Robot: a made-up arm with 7 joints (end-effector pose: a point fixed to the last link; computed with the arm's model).
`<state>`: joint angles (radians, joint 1 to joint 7).
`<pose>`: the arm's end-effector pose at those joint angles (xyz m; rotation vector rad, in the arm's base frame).
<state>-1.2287 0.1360 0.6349 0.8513 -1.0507 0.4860 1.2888</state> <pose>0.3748 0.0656 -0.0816 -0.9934 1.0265 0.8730</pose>
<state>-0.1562 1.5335 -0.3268 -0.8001 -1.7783 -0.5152 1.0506</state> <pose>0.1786 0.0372 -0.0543 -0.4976 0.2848 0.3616</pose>
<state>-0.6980 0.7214 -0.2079 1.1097 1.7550 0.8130 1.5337</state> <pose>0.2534 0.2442 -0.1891 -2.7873 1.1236 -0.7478</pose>
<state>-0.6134 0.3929 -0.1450 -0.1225 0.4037 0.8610 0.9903</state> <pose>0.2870 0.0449 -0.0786 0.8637 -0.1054 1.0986</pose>
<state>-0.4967 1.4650 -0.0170 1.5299 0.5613 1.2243 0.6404</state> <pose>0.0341 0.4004 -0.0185 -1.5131 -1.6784 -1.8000</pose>
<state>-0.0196 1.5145 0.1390 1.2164 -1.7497 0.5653 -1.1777</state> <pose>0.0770 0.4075 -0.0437 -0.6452 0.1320 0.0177</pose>
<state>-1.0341 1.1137 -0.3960 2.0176 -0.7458 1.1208 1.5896</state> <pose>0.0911 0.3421 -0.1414 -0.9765 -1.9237 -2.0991</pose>
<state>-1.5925 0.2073 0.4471 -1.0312 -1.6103 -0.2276 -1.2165</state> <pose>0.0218 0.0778 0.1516 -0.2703 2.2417 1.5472</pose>
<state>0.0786 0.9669 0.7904 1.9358 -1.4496 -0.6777 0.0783</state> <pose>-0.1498 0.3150 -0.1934 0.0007 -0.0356 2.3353</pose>
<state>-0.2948 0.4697 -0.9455 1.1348 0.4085 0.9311 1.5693</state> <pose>0.0753 0.1632 -0.3483 2.5401 -0.0212 0.4047</pose>
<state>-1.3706 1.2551 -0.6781 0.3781 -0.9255 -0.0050 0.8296</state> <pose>0.3256 0.1340 0.0839 0.2670 -0.5337 0.7008</pose>
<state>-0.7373 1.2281 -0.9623 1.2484 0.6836 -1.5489 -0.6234</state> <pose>0.1762 0.2992 -0.1494 1.2592 0.7129 -2.0125</pose>
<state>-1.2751 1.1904 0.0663 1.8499 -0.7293 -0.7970 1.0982</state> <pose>0.1902 0.3570 -0.0545 -0.1683 -0.5725 2.2324</pose>
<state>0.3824 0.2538 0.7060 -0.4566 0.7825 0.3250 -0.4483</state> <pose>0.0936 0.2306 -0.1163 1.0957 0.8288 0.3838</pose>
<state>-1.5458 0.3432 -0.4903 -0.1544 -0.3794 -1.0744 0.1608</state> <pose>0.1699 -0.0929 0.1401 -0.4910 -2.1147 -0.9454</pose>
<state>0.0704 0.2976 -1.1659 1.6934 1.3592 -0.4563 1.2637</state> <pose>-0.1369 0.1708 -0.3324 1.2346 0.1251 -1.4486</pose>
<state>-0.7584 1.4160 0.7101 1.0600 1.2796 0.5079 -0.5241</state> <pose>0.1265 0.3917 0.0675 1.0167 1.2440 1.1604</pose>
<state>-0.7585 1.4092 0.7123 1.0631 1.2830 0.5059 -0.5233</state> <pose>0.1274 0.3920 0.0648 1.0153 1.2486 1.1522</pose>
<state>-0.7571 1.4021 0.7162 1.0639 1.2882 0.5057 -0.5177</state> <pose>0.1282 0.3922 0.0623 1.0181 1.2516 1.1506</pose>
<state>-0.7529 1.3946 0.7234 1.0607 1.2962 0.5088 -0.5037</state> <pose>0.1286 0.3923 0.0603 1.0274 1.2517 1.1608</pose>
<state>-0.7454 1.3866 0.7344 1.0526 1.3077 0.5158 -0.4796</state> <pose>0.1286 0.3921 0.0590 1.0450 1.2485 1.1854</pose>
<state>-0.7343 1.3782 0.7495 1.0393 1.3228 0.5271 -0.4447</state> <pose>0.1282 0.3917 0.0584 1.0712 1.2414 1.2256</pose>
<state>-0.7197 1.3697 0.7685 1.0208 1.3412 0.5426 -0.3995</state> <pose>0.1271 0.3910 0.0585 1.1058 1.2302 1.2813</pose>
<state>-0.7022 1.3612 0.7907 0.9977 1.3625 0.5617 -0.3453</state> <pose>0.1254 0.3901 0.0595 1.1480 1.2147 1.3509</pose>
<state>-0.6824 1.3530 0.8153 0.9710 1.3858 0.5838 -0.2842</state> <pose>0.1232 0.3890 0.0611 1.1958 1.1953 1.4317</pose>
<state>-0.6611 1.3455 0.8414 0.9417 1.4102 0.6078 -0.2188</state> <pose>0.1204 0.3877 0.0634 1.2474 1.1724 1.5206</pose>
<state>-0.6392 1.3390 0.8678 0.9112 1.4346 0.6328 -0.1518</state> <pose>0.1173 0.3861 0.0663 1.3005 1.1466 1.6138</pose>
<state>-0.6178 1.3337 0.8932 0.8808 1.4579 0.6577 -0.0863</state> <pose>0.1139 0.3844 0.0696 1.3527 1.1191 1.7069</pose>
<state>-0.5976 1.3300 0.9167 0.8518 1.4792 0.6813 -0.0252</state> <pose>0.1105 0.3826 0.0732 1.4017 1.0909 1.7961</pose>
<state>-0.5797 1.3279 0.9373 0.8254 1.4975 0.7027 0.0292</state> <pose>0.1072 0.3807 0.0768 1.4452 1.0632 1.8774</pose>
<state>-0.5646 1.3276 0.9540 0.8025 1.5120 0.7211 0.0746</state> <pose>0.1044 0.3788 0.0805 1.4817 1.0374 1.9476</pose>
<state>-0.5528 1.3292 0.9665 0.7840 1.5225 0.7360 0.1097</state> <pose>0.1020 0.3771 0.0841 1.5100 1.0148 2.0047</pose>
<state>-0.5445 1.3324 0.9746 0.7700 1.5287 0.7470 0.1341</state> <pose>0.1003 0.3756 0.0874 1.5295 0.9958 2.0473</pose>
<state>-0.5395 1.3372 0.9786 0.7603 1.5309 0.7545 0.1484</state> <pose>0.0990 0.3743 0.0905 1.5407 0.9808 2.0765</pose>
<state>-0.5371 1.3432 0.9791 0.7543 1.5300 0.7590 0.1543</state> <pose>0.0983 0.3732 0.0934 1.5455 0.9696 2.0942</pose>
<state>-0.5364 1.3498 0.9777 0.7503 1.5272 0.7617 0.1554</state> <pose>0.0979 0.3722 0.0962 1.5464 0.9603 2.1052</pose>
